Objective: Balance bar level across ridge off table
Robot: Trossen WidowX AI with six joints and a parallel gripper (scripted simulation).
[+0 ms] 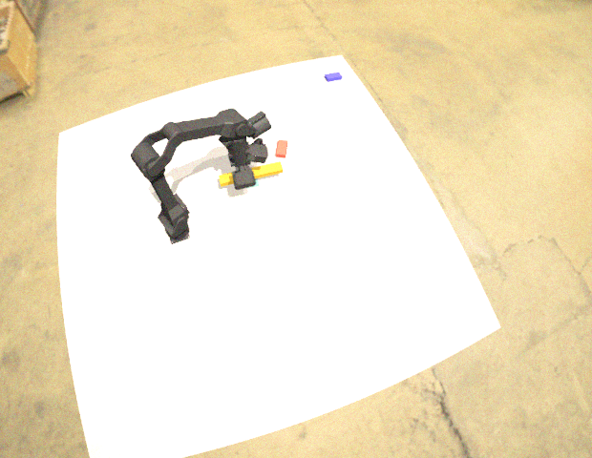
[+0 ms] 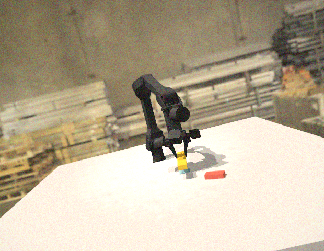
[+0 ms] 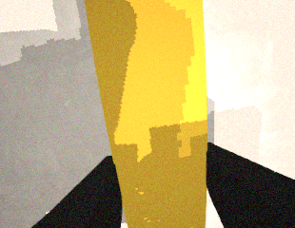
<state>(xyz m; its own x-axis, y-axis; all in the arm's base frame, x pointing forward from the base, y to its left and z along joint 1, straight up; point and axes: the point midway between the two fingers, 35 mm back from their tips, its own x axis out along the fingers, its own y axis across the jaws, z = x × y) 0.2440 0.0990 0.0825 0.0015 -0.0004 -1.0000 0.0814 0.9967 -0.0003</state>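
Now: the yellow bar 30 mm ahead of my gripper tip. The rest, counted from my gripper tip: red block: 160 mm ahead, 90 mm to the left, 40 mm below.
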